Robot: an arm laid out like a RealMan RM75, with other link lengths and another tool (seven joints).
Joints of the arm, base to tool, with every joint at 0 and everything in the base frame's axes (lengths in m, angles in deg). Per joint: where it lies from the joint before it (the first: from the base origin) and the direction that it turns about. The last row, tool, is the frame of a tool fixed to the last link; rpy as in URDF.
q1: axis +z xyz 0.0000 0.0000 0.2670
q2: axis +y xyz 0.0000 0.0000 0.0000
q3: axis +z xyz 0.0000 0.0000 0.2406
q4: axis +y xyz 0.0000 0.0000 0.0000
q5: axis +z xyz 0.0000 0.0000 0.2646
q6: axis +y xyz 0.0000 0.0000 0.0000
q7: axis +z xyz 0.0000 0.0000 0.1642
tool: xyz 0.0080 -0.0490 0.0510 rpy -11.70 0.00 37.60
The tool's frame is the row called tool.
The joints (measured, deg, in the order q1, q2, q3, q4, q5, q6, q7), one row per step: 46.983 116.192 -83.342 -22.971 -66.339 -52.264 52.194; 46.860 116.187 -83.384 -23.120 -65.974 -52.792 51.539; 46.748 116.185 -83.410 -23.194 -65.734 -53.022 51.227; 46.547 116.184 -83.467 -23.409 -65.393 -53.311 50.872; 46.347 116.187 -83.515 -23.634 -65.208 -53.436 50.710; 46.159 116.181 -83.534 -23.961 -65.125 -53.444 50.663; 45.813 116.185 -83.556 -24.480 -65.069 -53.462 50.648; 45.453 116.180 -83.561 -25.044 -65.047 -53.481 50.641; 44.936 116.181 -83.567 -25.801 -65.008 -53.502 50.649; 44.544 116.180 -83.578 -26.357 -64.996 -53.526 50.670; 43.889 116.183 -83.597 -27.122 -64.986 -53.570 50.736; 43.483 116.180 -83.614 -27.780 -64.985 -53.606 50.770; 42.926 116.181 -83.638 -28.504 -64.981 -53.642 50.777
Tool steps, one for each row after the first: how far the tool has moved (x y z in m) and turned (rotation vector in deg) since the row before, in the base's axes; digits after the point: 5 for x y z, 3 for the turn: -0.00232 -0.00095 0.00059 0.051 0.251 0.728; -0.00065 -0.00048 0.00042 0.058 0.166 0.262; -0.00114 -0.00058 0.00080 0.104 0.276 0.345; -0.00042 -0.00036 0.00064 0.094 0.167 0.157; -0.00066 0.00011 0.00098 0.156 0.116 0.123; -0.00052 -0.00011 0.00130 0.194 0.162 0.129; -0.00061 -0.00005 0.00151 0.216 0.151 0.155; -0.00052 -0.00018 0.00200 0.284 0.221 0.154; -0.00025 -0.00023 0.00142 0.190 0.152 0.104; 0.00072 -0.00070 0.00187 0.233 0.224 0.010; -0.00083 -0.00019 0.00167 0.214 0.167 0.185; 0.00008 -0.00054 0.00181 0.246 0.168 0.116
